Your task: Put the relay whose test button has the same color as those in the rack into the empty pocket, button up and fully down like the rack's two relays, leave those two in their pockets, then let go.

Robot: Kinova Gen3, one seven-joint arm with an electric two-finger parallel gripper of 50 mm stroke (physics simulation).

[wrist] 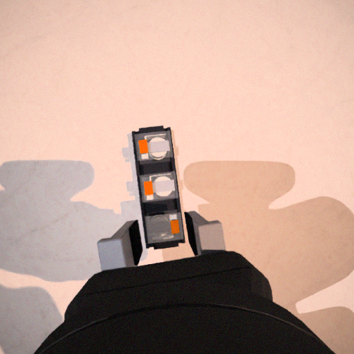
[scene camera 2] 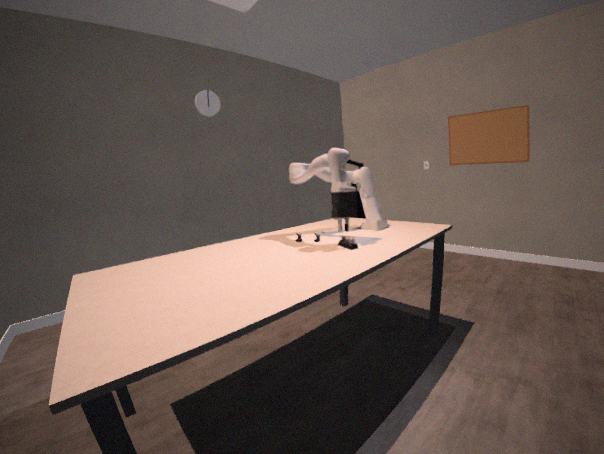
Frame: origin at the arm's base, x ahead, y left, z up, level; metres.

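Seen in the pictures: gripper, fingertip midpoint: (scene camera 2: 343, 231); arm's base, link origin: (scene camera 2: 374, 220).
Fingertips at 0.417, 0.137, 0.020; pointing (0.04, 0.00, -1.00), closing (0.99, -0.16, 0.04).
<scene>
Offsets run from my fingertips to a thing's top centre, as dx, dy, dz. "*": to the spot under its first point. Level surfaces: height alone.
The black rack @(* +0.028, +0.059, -0.052) (scene camera 2: 348, 246) (wrist: 161, 206) stands on the table. In the wrist view two relays with orange test buttons, the far relay (wrist: 154, 147) and the middle relay (wrist: 159, 187), sit in its pockets with their buttons on the left. A third relay (wrist: 161, 227) with an orange button sits in the near pocket, button up, turned the other way with its button on the right. Whether it is fully down cannot be told. My gripper (scene camera 2: 343, 225) (wrist: 163, 231) is open and empty, above the rack; its fingers are apart from the near relay's two sides.
Two small dark objects, one @(+0.078, -0.248, -0.023) (scene camera 2: 299, 237) and another @(+0.023, -0.166, -0.023) (scene camera 2: 317, 237), stand on the table @(dz -0.067) (scene camera 2: 200, 290) to the left of the rack in the scene view; their button colors are too small to tell. The arm's base (scene camera 2: 375, 224) stands behind the rack.
</scene>
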